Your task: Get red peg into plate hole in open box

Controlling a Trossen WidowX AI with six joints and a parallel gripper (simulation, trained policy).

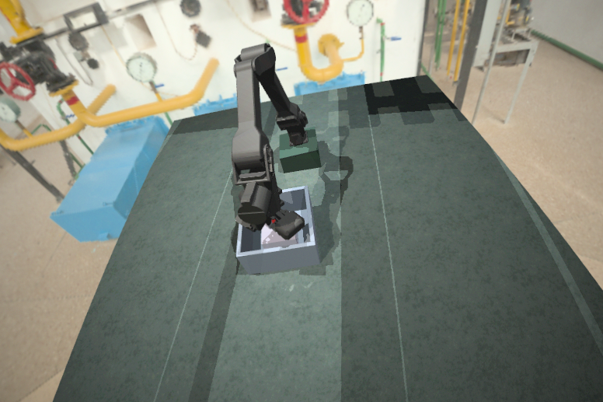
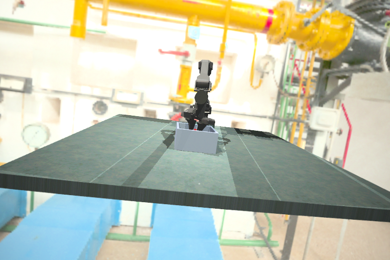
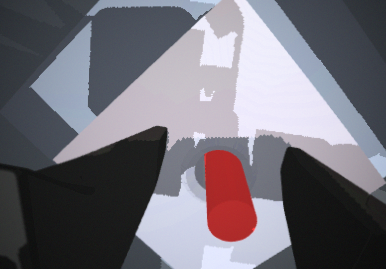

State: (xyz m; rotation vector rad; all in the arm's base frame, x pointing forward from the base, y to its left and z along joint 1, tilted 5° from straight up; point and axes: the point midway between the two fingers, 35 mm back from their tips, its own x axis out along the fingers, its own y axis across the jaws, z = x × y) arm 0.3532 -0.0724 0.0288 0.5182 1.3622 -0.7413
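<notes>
Now: gripper tip 1 cm past the red peg, 1 cm to the right of it and 1 cm above it. From my gripper tip the other things lie so: grey box 1 cm behind, 1 cm to the left, 3 cm below; plate 1 cm behind, 1 cm to the left, 1 cm below.
</notes>
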